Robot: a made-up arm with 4 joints.
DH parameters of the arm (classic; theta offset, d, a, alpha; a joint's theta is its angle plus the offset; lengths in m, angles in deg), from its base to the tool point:
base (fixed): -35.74 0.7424 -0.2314 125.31
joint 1: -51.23 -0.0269 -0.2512 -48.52
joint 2: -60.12 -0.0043 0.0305 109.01
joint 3: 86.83 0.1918 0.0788 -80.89
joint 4: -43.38 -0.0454 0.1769 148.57
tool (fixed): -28.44 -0.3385 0 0
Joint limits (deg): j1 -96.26..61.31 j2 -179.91..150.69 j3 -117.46..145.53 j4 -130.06..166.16
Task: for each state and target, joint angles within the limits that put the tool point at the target. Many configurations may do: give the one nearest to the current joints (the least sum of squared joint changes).
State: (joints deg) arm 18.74 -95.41 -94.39 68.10
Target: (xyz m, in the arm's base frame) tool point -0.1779 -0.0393 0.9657
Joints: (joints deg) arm -4.77 -89.70 -53.21 118.14
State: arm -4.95 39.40 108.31 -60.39
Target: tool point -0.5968 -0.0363 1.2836
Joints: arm -54.51 45.73 80.06 -54.34
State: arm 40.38 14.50 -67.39 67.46
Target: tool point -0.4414 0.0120 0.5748
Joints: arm 55.03 15.60 -95.47 64.98
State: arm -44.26 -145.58 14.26 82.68
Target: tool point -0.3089 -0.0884 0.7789
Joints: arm 1.51 -174.14 -29.68 77.31
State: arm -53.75 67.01 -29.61 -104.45
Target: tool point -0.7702 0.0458 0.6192
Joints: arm -7.09 53.44 -37.45 -75.46
